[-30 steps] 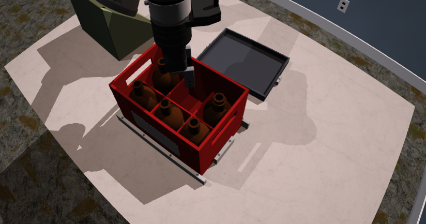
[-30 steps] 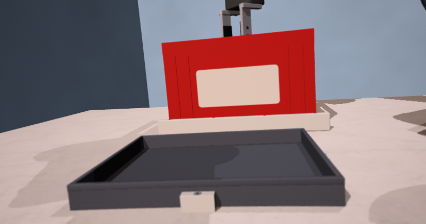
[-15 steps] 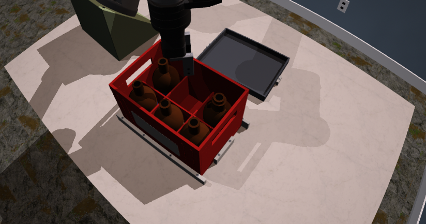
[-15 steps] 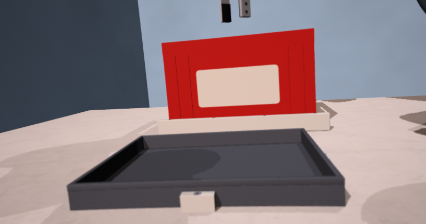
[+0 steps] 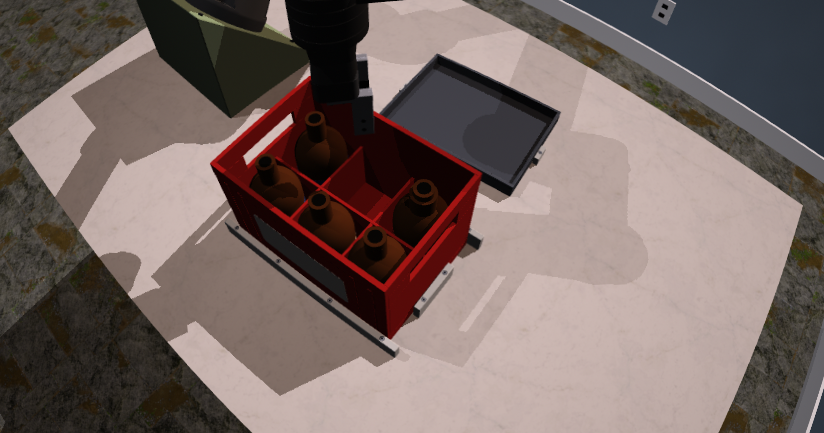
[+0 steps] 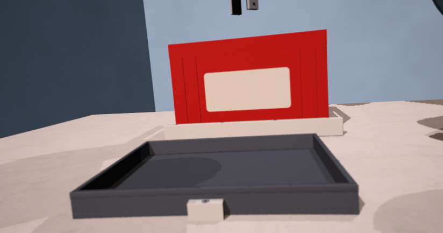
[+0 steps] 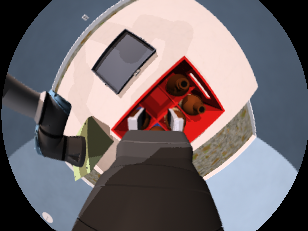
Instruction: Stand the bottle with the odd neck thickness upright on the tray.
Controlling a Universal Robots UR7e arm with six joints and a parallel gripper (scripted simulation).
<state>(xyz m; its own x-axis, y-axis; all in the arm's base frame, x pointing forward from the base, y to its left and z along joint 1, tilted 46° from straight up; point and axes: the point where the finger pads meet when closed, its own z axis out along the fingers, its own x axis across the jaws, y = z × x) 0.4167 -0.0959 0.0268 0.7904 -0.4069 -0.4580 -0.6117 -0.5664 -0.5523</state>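
My gripper is now 15 cm above the bottle, 9 cm short of it and 1 cm to the right of it. The rest, counted from my hand: dark grey tray (25 cm to the left, 23 cm below, 1 cm behind); red crate (16 cm below, 4 cm to the right, 1 cm ahead).
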